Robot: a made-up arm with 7 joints.
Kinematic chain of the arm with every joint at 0, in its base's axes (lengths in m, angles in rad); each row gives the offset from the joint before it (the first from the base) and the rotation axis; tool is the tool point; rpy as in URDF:
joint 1: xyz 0 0 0.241 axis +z
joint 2: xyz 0 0 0 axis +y
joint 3: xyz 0 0 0.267 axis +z
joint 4: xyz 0.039 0 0 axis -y
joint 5: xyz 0.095 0 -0.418 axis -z
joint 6: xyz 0 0 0 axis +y
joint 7: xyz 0.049 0 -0.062 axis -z
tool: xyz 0 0 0 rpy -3.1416 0 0
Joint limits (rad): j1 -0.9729..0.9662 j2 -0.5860..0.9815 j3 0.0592..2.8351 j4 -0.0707..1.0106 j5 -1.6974..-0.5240 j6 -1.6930..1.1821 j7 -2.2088..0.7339
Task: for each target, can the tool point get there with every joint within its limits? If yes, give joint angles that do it. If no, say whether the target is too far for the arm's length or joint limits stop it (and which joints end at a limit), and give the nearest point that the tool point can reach.
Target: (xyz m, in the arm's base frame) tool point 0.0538 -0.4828 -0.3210
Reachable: no: joint limits stop it (at a limit: joint 1, joint 2, joint 3, joint 4, joint 5, joint 6) | nearest point 0.1947 -0.3011 -0.1279 | short by 0.300 m
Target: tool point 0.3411 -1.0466 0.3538
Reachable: no: too far | nearest point 0.2808 -0.4276 0.2956 | short by 0.625 m
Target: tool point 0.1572 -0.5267 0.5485
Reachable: no: joint limits stop it (at a limit: joint 1, joint 3, joint 4, joint 5, joint 6) | nearest point 0.2426 -0.3715 0.5014 | short by 0.183 m
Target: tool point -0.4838 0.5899 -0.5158
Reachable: no: too far | nearest point -0.2796 0.3409 0.0145 | short by 0.620 m
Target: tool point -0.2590 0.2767 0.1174
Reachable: yes | joints 0.7739 0.5286 1.3645 0.5515 -1.0065 0.5233 0.1879
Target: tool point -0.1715 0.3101 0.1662
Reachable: yes | joints 0.6234 -0.3396 1.3749 0.4041 -0.8177 -0.5583 -1.3399
